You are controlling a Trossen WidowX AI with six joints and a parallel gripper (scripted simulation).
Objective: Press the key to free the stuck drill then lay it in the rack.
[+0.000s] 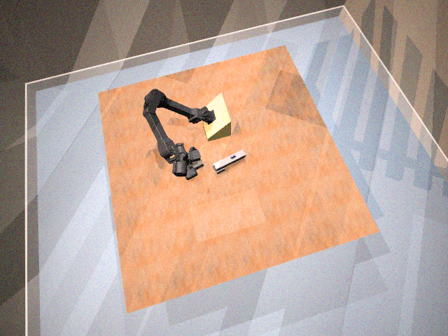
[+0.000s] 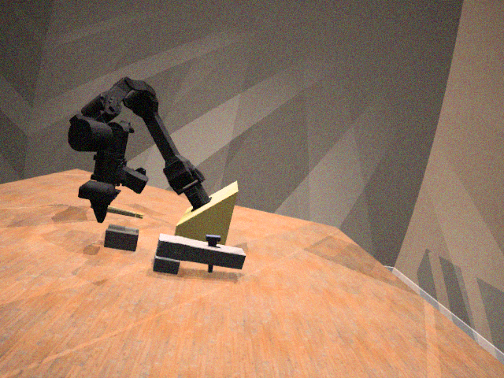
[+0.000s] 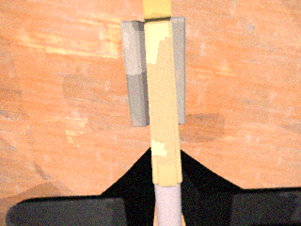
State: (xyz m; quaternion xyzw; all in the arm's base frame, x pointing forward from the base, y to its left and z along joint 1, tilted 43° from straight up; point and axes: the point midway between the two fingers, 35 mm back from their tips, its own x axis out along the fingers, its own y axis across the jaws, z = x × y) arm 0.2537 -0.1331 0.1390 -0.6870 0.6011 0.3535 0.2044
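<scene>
Right now my gripper tip is 1 cm past the dark grey rack, 5 cm to the right of it and 3 cm above it. The rest, counted from my gripper tip: blue key 1 cm ahead, 25 cm to the left; grey housing 2 cm ahead, 23 cm to the left, 1 cm below; drill 1 cm behind, 4 cm to the left, 3 cm above.
</scene>
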